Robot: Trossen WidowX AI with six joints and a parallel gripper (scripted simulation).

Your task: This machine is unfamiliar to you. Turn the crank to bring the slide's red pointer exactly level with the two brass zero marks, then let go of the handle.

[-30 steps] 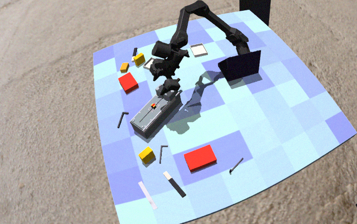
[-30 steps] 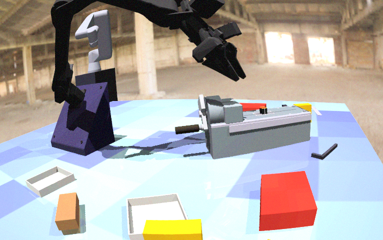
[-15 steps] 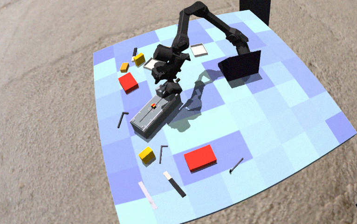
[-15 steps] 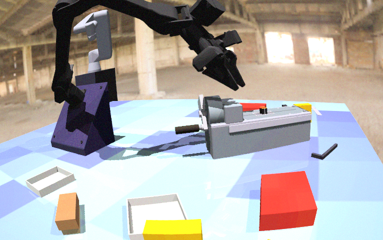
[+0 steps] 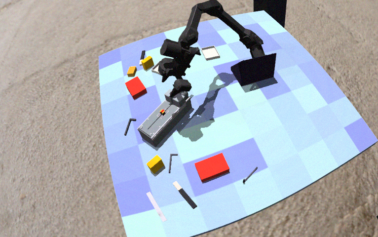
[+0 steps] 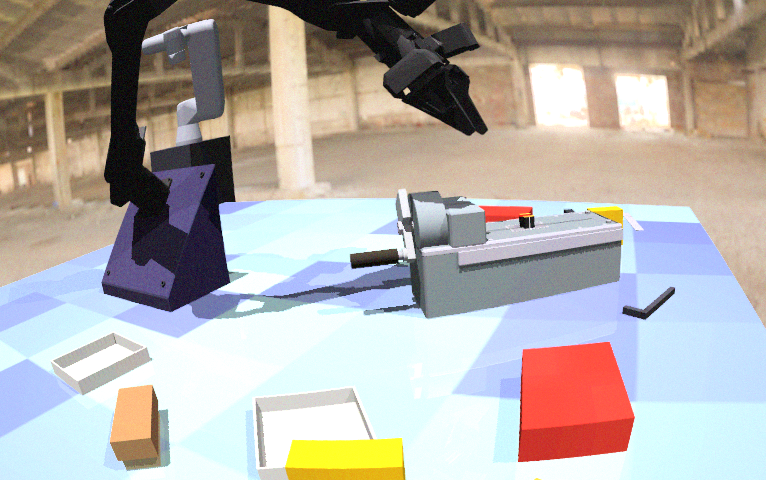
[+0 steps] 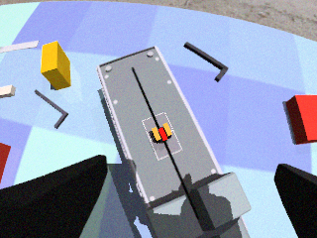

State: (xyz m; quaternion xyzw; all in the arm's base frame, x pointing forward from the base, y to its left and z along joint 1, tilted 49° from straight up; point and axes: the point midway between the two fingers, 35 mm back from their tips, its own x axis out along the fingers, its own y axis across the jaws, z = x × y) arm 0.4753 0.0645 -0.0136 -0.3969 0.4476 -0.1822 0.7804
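My gripper tip is 100 mm past the dark crank handle, 90 mm to the left of it and 120 mm above it. Also, from my gripper tip: red pointer (40 mm ahead, 20 mm to the left, 100 mm below); then tan block (170 mm behind, 410 mm to the right, 170 mm below).
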